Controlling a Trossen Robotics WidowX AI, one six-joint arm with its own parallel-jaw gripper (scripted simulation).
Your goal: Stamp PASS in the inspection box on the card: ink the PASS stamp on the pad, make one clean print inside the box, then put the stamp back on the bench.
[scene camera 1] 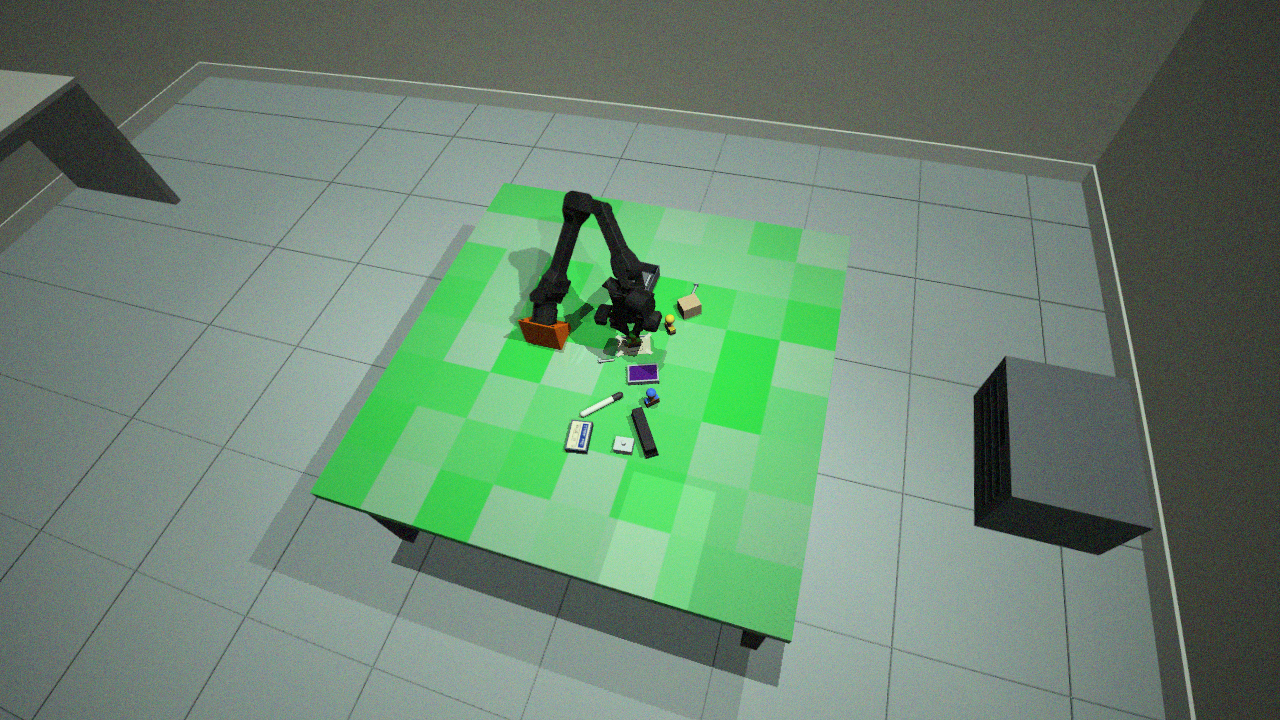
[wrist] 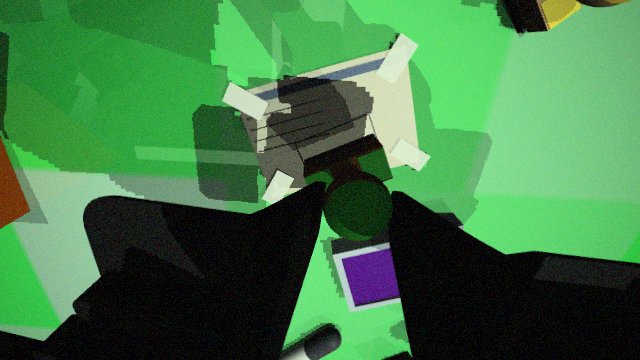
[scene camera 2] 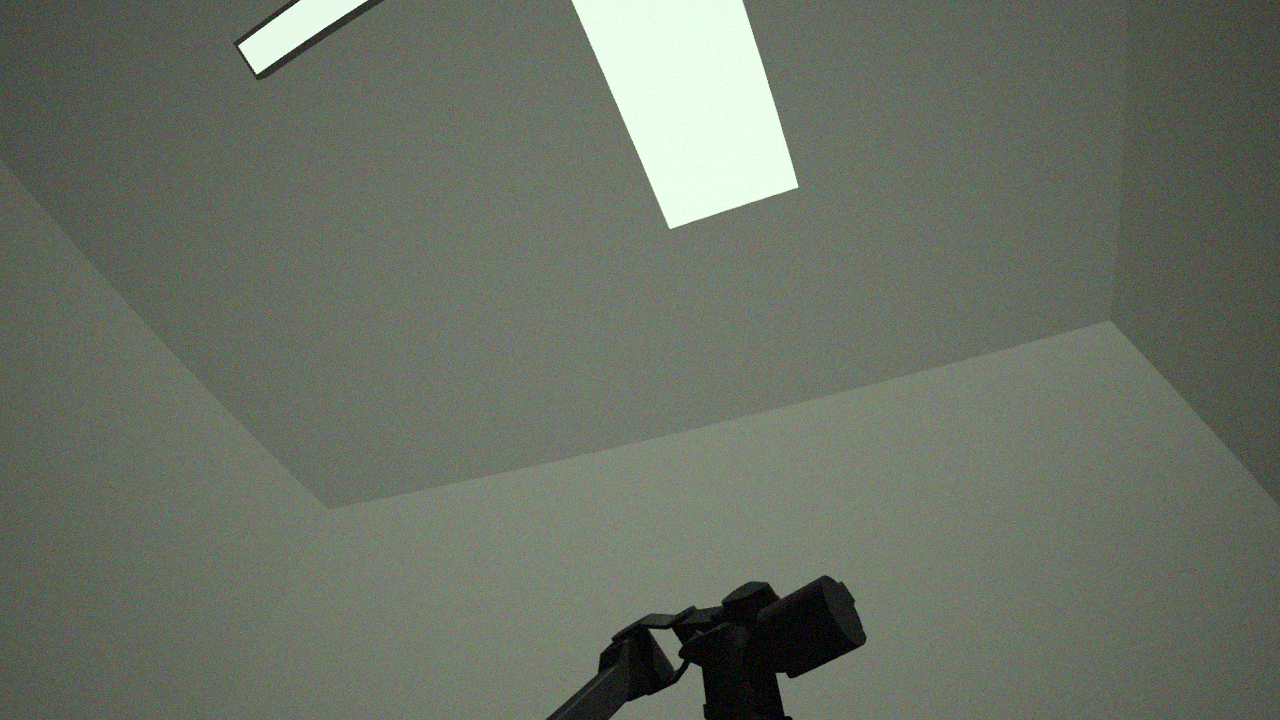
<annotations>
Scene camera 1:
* my gripper: 633,335
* blue-and-white flat box: 579,435
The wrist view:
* my gripper: 357,196
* green-knobbed stamp: 357,205
</annotations>
